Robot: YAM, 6 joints.
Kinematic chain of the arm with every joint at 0, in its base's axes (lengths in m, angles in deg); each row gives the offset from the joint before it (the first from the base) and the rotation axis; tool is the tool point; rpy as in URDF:
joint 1: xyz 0 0 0.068 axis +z
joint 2: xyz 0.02 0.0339 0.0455 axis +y
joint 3: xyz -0.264 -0.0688 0 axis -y
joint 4: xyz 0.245 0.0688 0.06 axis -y
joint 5: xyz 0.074 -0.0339 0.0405 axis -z
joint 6: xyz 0.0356 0 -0.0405 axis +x
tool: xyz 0 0 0 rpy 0 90 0
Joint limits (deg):
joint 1: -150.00..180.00
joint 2: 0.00..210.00
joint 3: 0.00..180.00
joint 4: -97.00..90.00
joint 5: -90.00..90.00
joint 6: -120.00..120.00
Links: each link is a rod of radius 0.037 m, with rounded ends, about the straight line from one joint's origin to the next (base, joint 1, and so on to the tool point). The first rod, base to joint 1, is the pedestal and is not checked.
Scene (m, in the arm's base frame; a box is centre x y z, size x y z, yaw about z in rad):
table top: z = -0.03
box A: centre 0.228 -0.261 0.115 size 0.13 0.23 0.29 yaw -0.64
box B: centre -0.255 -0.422 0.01 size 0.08 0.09 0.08 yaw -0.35
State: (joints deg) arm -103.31 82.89 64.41 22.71 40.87 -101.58
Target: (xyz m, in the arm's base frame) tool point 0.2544 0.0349 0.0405
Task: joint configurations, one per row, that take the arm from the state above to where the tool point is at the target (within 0.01 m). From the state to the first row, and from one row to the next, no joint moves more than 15 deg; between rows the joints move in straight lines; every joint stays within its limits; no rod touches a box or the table.
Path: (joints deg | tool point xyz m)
1: -90.42 80.32 65.33 29.05 33.25 -105.02 | -0.0219 -0.3283 0.3935
2: -77.53 77.74 66.24 35.38 25.64 -108.46 | 0.0525 -0.3089 0.4244
3: -64.64 75.17 67.16 41.72 18.02 -111.89 | 0.1156 -0.2696 0.4538
4: -51.75 72.59 68.07 48.06 10.40 -115.33 | 0.1615 -0.2152 0.4810
5: -38.85 70.02 68.99 54.40 2.79 -118.77 | 0.1868 -0.1526 0.5051
6: -26.33 79.57 59.29 43.96 8.49 -114.47 | 0.2870 -0.1479 0.3884
7: -13.81 89.13 49.60 33.53 14.19 -110.17 | 0.3388 -0.0923 0.2565
8: -1.28 98.69 39.90 23.09 19.88 -105.88 | 0.3251 -0.0194 0.1333
9: 11.24 108.25 30.21 12.66 25.58 -101.58 | 0.2544 0.0349 0.0405

